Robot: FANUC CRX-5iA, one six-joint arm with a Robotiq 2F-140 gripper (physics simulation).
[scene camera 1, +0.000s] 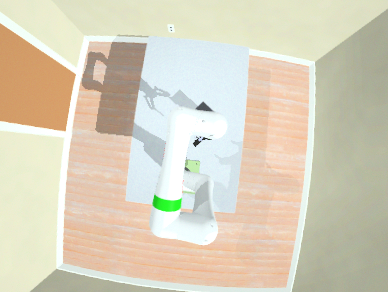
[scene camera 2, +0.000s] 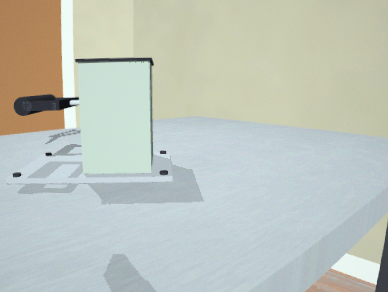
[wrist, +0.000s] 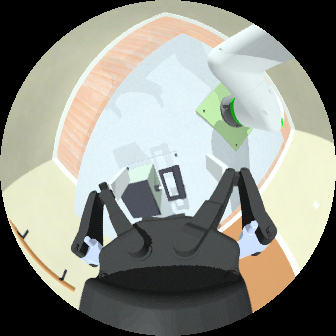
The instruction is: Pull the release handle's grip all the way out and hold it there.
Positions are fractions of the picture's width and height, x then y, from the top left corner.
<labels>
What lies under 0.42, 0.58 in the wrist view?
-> A release handle.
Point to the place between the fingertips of the gripper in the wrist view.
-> At 0.49, 0.50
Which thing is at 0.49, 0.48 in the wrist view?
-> A base plate.
</labels>
